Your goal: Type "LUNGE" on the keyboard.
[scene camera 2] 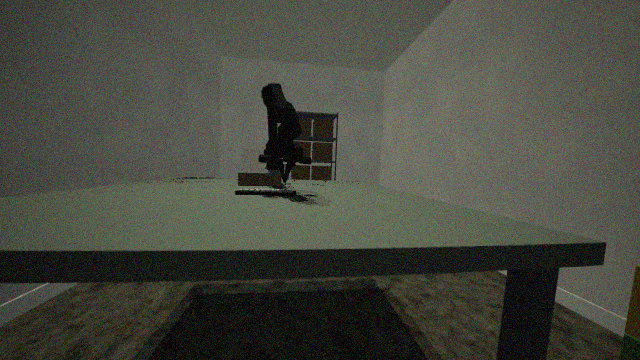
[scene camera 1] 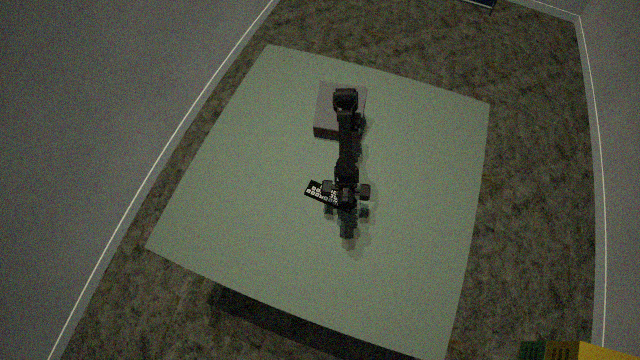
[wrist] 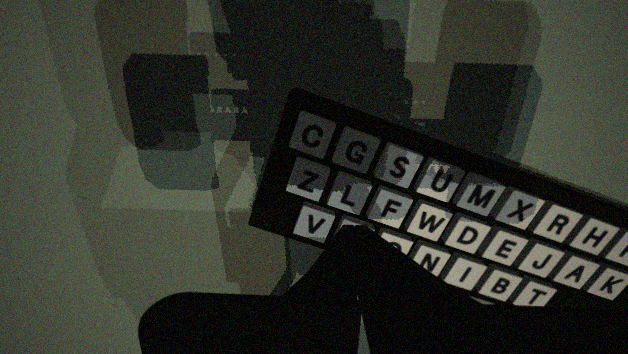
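Pixels of known places: gripper, between the fingertips: point(scene camera 2: 284, 182) point(wrist: 352, 236); arm's base, origin of its link: point(scene camera 2: 272, 165).
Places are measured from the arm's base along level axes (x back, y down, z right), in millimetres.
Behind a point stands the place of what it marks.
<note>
The black keyboard point(scene camera 1: 314, 191) @(x -351, y 94, z 24 mm) point(scene camera 2: 250, 192) @(x -376, y 96, z 7 mm) point(wrist: 272, 210) @(x -322, y 93, z -141 mm) lies flat and slanted on the table, with pale keys. In the wrist view the L key point(wrist: 348, 195) @(x -344, y 88, z -110 mm), U key point(wrist: 440, 180) @(x -364, y 88, z -75 mm), N key point(wrist: 429, 262) @(x -323, y 88, z -60 mm), G key point(wrist: 356, 151) @(x -365, y 88, z -114 mm) and E key point(wrist: 506, 247) @(x -343, y 88, z -29 mm) show. My gripper point(scene camera 2: 285, 185) @(x -340, y 61, z -109 mm) point(wrist: 352, 236) @(x -340, y 61, z -109 mm) is shut and empty, pointing down over the keyboard. In the wrist view its tips cover the key just right of V, below L. They look slightly above the keys; contact cannot be told. The arm hides part of the keyboard in scene camera 1.
The table point(scene camera 1: 240, 150) @(x -297, y 104, z 430 mm) point(scene camera 2: 175, 225) @(x -749, y 104, z 27 mm) carries a flat box point(scene camera 1: 327, 112) @(x -15, y -6, z 111 mm) point(scene camera 2: 254, 179) @(x -64, y 73, z 78 mm) at the arm's base, behind the keyboard. The arm's shadows fall across the table and the left keys. A shelf unit point(scene camera 2: 336, 145) stands by the far wall. A yellow object point(scene camera 1: 607, 351) stands off the table.
</note>
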